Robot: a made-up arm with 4 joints. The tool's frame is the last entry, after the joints.
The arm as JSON. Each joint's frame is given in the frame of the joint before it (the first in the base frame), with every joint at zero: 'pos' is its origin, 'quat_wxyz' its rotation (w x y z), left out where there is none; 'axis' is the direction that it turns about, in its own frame. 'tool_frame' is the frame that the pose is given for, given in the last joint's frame.
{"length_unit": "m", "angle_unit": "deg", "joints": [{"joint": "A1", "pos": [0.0, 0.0, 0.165], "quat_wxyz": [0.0, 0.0, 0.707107, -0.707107], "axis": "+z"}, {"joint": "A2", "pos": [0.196, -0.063, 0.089], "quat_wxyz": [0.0, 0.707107, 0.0, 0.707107], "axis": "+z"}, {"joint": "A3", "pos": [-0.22, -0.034, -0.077], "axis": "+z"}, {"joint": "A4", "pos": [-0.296, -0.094, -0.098], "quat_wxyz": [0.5, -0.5, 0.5, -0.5], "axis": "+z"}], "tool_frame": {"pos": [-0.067, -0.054, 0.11], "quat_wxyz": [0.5, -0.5, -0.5, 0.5]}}
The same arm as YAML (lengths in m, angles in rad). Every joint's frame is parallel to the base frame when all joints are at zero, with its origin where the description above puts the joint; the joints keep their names.
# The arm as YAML. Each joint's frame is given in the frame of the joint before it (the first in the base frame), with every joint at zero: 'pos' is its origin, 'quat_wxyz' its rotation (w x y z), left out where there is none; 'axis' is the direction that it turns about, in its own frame. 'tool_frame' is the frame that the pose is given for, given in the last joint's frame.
length_unit: m
angle_unit: rad
joints:
  - joint: A1
    pos: [0.0, 0.0, 0.165]
    axis: "-y"
  - joint: A2
    pos: [-0.196, -0.089, 0.063]
    axis: "-x"
  - joint: A3
    pos: [0.077, 0.22, -0.034]
    axis: "-x"
  - joint: A4
    pos: [0.098, 0.296, -0.094]
    axis: "-y"
tool_frame:
  pos: [-0.054, -0.11, 0.067]

